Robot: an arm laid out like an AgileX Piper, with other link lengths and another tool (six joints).
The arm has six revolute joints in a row. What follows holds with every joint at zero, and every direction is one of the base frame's.
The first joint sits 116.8 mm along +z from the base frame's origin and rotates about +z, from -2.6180 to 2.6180 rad.
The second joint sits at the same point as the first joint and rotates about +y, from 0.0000 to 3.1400 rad.
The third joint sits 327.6 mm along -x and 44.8 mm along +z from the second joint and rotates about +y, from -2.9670 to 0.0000 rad.
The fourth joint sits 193.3 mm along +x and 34.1 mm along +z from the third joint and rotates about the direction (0.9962, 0, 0.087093), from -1.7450 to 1.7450 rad.
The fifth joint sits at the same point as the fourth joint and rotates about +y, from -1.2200 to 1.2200 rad.
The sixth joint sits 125.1 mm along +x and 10.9 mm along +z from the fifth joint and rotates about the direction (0.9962, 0, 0.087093), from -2.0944 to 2.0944 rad.
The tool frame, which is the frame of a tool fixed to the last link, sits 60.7 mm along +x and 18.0 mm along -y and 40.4 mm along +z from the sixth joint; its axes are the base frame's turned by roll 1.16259, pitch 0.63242 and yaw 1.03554 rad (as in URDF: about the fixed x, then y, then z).
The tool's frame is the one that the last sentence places.
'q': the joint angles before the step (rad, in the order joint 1, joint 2, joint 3, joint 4, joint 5, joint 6). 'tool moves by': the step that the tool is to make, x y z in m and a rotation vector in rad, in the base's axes. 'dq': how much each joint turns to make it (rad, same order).
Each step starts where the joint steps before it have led.
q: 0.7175, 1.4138, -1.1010, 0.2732, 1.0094, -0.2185
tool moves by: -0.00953, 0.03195, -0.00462, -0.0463, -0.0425, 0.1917
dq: 0.1071, 0.0645, -0.0516, -0.0378, 0.0064, -0.0808
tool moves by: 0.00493, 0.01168, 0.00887, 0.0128, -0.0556, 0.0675
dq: 0.0134, 0.0160, -0.0434, -0.0132, -0.0087, -0.0575
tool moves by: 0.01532, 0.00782, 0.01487, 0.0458, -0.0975, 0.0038
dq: 0.0000, 0.0000, -0.0250, -0.0345, -0.0736, -0.0129
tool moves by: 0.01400, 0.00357, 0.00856, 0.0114, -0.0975, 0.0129
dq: 0.0000, 0.0038, -0.0067, -0.0566, -0.0697, -0.0154
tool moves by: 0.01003, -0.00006, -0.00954, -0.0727, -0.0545, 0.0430
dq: 0.0000, 0.0310, -0.0015, -0.0738, -0.0095, -0.0338
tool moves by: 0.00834, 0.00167, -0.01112, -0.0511, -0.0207, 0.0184
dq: 0.0000, 0.0347, 0.0000, -0.0463, -0.0104, -0.0093
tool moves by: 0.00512, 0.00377, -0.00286, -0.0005, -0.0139, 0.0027
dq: -0.0001, 0.0166, 0.0000, -0.0109, -0.0256, -0.0002
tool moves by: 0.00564, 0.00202, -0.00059, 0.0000, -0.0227, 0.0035
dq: -0.0032, 0.0104, 0.0001, -0.0163, -0.0257, -0.0024
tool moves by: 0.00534, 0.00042, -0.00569, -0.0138, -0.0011, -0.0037
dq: -0.0069, 0.0185, -0.0001, -0.0105, -0.0090, -0.0001
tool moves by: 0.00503, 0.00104, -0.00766, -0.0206, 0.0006, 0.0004
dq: -0.0041, 0.0230, 0.0000, -0.0143, -0.0075, 0.0001
